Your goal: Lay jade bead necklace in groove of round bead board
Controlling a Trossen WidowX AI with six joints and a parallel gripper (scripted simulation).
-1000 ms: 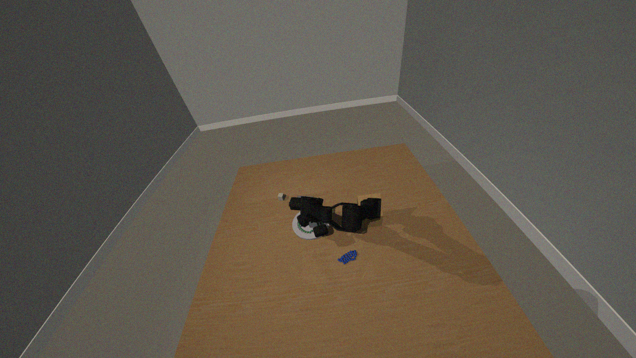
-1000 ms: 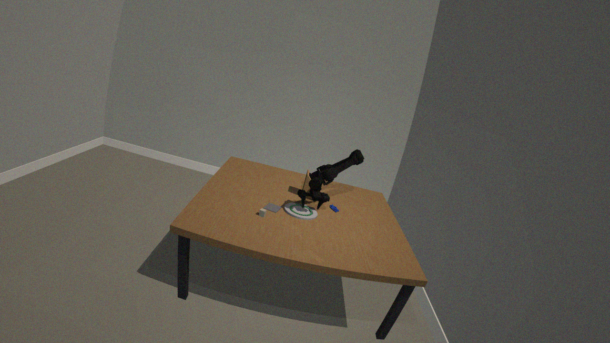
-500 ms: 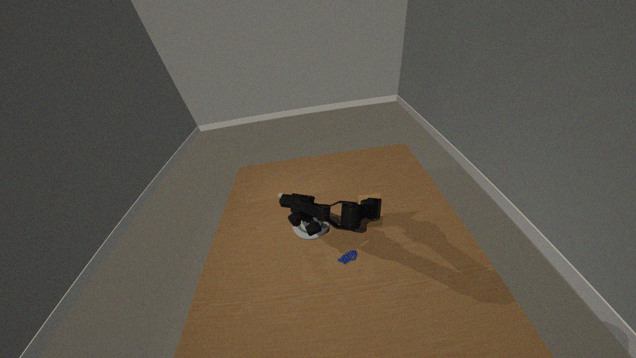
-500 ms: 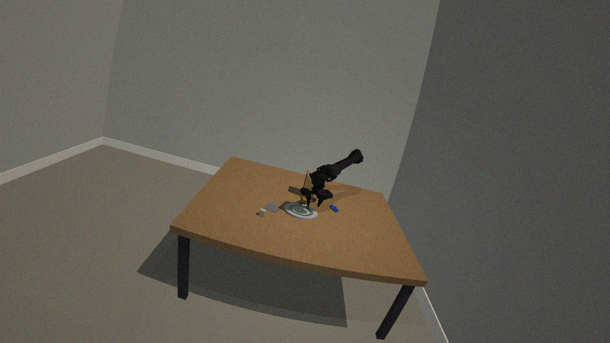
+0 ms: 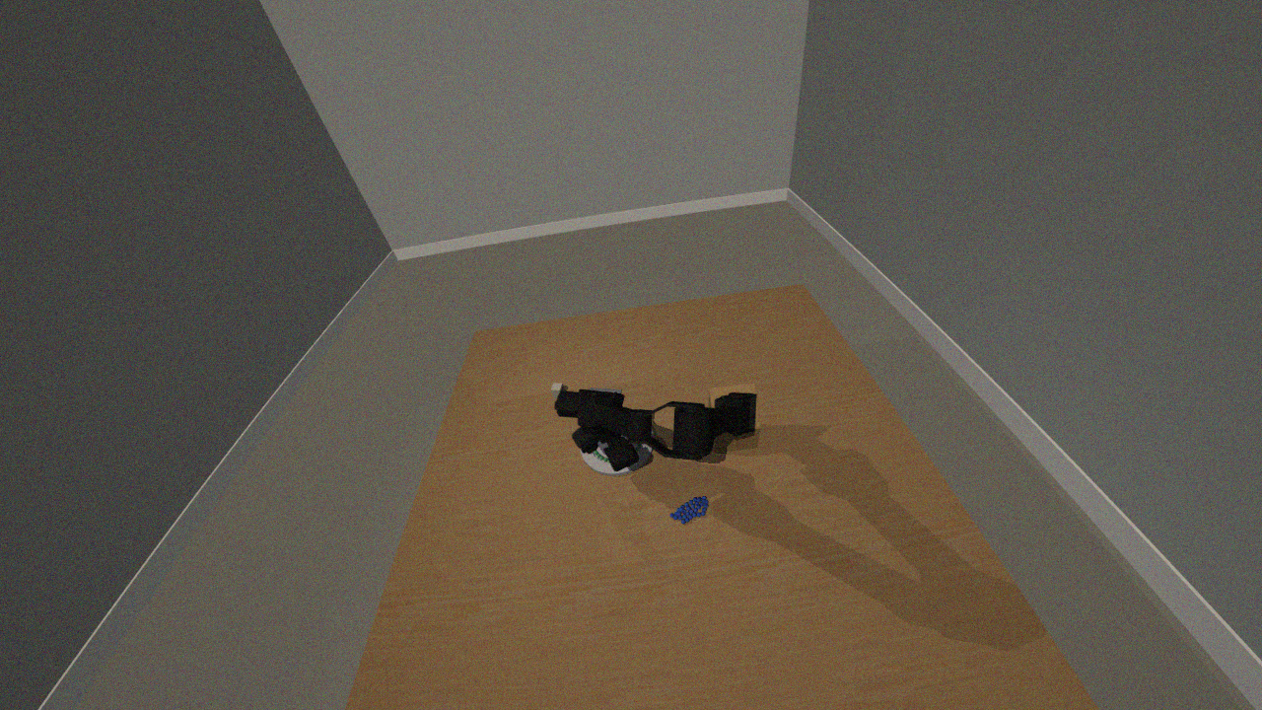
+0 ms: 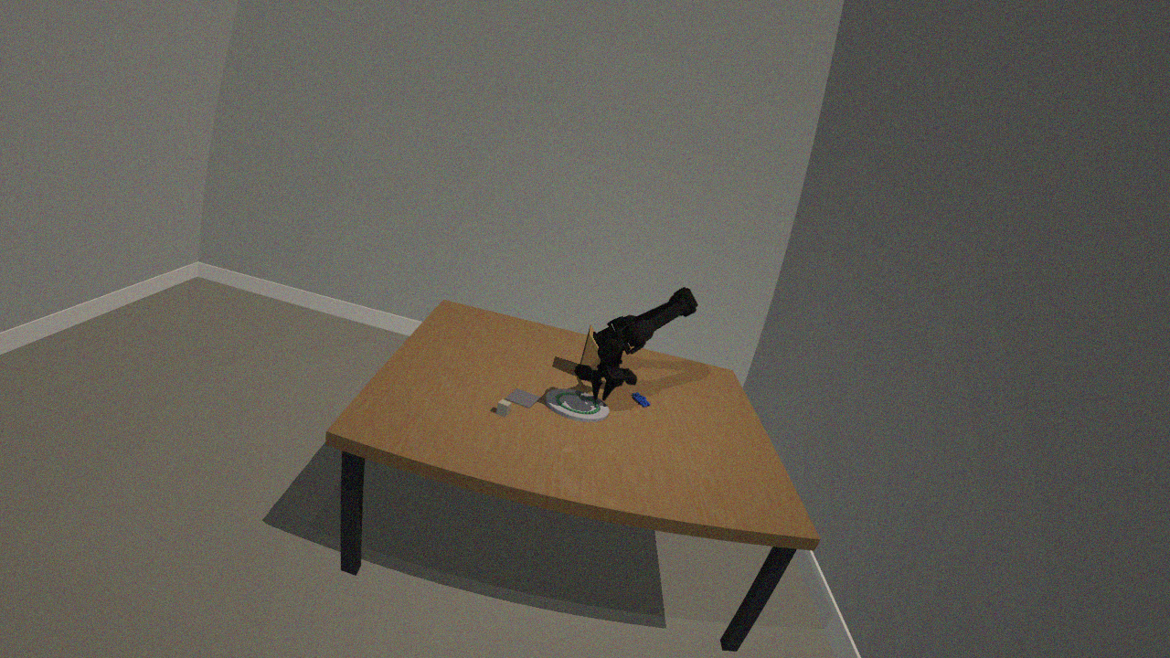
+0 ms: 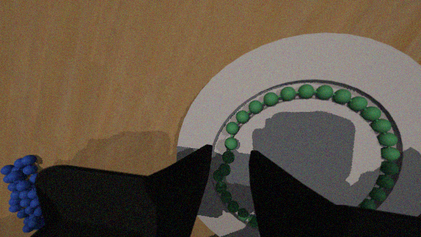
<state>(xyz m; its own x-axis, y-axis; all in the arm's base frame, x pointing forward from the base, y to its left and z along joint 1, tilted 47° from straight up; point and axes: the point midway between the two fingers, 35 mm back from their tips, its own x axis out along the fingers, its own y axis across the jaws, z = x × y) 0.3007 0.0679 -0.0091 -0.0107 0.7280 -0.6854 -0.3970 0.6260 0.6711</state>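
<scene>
Now: the round bead board 60 mm to the right of my gripper tip and 30 mm below it. The rest, counted from my gripper tip: pale block 260 mm to the right, 180 mm ahead, 20 mm below; then flat grey plate 230 mm to the right, 50 mm ahead, 40 mm below.
</scene>
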